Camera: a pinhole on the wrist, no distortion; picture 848 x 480 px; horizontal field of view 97.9 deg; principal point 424.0 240.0 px. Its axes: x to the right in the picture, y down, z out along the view. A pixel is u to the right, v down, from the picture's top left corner.
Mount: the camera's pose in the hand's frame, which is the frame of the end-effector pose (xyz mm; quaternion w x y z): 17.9 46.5 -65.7 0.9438 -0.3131 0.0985 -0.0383
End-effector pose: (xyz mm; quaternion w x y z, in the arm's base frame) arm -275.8 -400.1 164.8 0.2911 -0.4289 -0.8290 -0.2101
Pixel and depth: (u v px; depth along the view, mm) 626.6 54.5 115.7
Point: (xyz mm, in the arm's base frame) -289.6 -277.4 202.5
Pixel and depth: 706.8 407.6 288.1
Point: -185.0 -40.8 354.9
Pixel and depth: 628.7 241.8 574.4
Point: -299.8 248.7 250.4
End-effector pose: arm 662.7 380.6 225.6 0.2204 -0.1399 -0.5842 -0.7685
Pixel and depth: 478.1 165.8 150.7
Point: 652.5 408.9 367.4
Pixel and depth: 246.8 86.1 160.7
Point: 727.7 471.9 326.5
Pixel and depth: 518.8 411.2 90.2
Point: 677.0 318.8 355.6
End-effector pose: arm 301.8 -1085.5 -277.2 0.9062 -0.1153 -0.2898 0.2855
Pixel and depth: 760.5 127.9 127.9
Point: 351.1 -931.0 -200.9
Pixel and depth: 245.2 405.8 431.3
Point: -90.4 -741.9 -347.0
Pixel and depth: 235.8 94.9 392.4
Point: -60.4 -981.3 -93.2
